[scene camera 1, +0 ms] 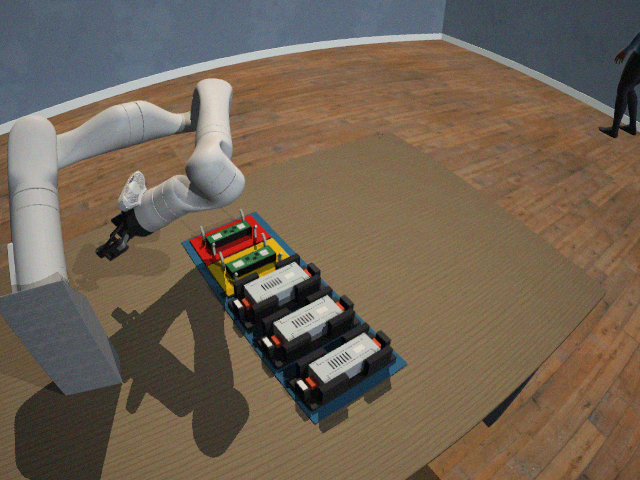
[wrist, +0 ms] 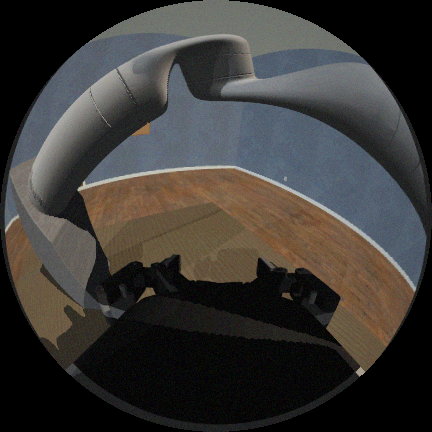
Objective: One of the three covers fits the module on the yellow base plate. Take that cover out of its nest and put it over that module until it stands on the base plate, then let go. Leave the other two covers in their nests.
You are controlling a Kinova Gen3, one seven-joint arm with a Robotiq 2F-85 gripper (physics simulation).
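Places are measured from the arm's base along level axes (x down, y left, z ahead), in millimetres.
Pixels of known places: gripper, fingertip midpoint: [scene camera 1: 106, 237] [wrist: 218, 265]; arm's base, link origin: [scene camera 1: 44, 298] [wrist: 47, 187].
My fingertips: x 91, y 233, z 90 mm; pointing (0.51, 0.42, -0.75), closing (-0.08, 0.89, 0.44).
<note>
Ahead of a thing's pixels: the offset from my fingertips to its middle. "pt": to the spot under its first point.
Three light grey covers @[dz +324, dx +102, dy -167 mm] [scene camera 1: 277, 283] @[dz +347, dx +102, dy -272 mm] [scene camera 1: 309, 320] @[dz +370, dx +102, dy -378 mm] [scene camera 1: 345, 357] with dark slots on top lie in black nests in a row in the scene view. A green-topped module @[pt dz +302, dx +106, dy -65 mm] [scene camera 1: 251, 259] sits on the yellow base plate @[pt dz +239, dx +126, dy -102 mm] [scene camera 1: 229, 285], beside the nearest cover, with upright pins around it. My gripper [scene camera 1: 109, 252] [wrist: 218, 265] is open and empty. It hangs above the table near the robot's base, left of the plates and well away from the covers. The covers and the yellow base plate do not show in the wrist view.
A red base plate @[pt dz +214, dx +126, dy +13 mm] [scene camera 1: 206, 253] with another green-topped module [scene camera 1: 229, 233] and pins stands behind the yellow one. A blue board [scene camera 1: 397, 364] carries plates and nests. The grey pedestal [scene camera 1: 77, 341] [wrist: 35, 250] stands near the gripper. A person [scene camera 1: 626, 87] stands far right.
</note>
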